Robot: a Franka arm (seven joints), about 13 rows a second.
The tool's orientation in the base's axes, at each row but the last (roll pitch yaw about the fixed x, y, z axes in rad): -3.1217, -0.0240, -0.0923; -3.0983, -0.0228, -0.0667; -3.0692, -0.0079, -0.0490; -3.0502, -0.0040, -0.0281; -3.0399, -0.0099, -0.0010; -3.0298, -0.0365, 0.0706; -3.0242, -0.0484, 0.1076; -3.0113, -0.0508, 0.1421; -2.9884, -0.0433, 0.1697; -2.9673, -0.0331, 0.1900; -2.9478, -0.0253, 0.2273; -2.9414, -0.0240, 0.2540; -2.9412, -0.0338, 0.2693
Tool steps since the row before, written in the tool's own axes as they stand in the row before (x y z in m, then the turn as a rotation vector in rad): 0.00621, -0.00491, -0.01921, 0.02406, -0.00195, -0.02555; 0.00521, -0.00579, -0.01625, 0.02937, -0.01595, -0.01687; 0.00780, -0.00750, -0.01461, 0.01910, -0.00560, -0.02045; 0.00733, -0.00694, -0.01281, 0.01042, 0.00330, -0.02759; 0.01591, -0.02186, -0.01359, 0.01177, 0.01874, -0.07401; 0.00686, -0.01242, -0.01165, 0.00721, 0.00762, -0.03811; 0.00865, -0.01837, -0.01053, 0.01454, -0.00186, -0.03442; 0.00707, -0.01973, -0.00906, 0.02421, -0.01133, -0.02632; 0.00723, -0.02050, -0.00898, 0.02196, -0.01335, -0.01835; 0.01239, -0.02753, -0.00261, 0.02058, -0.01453, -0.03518; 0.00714, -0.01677, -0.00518, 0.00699, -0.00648, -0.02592; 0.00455, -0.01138, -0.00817, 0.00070, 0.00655, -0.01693; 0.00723, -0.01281, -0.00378, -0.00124, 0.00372, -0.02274
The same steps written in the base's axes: 0.00614, 0.00398, 0.01945, 0.02347, -0.00073, 0.02615; 0.00516, 0.00475, 0.01660, 0.02991, 0.01324, 0.01821; 0.00799, 0.00604, 0.01518, 0.01911, 0.00317, 0.02095; 0.00743, 0.00554, 0.01342, 0.01014, -0.00609, 0.02722; 0.01577, 0.02035, 0.01590, 0.01103, -0.02617, 0.07184; 0.00559, 0.01147, 0.01320, 0.00667, -0.01138, 0.03726; 0.00616, 0.01777, 0.01301, 0.01302, -0.00079, 0.03506; 0.00381, 0.01912, 0.01189, 0.02144, 0.01096, 0.02876; 0.00342, 0.01975, 0.01230, 0.01901, 0.01380, 0.02110; 0.00689, 0.02847, 0.00775, 0.01744, 0.01171, 0.03783; 0.00327, 0.01662, 0.00849, 0.00584, 0.00275, 0.02685; 0.00177, 0.01030, 0.01038, 0.00278, -0.00939, 0.01530; 0.00362, 0.01324, 0.00649, 0.00028, -0.00840, 0.02149
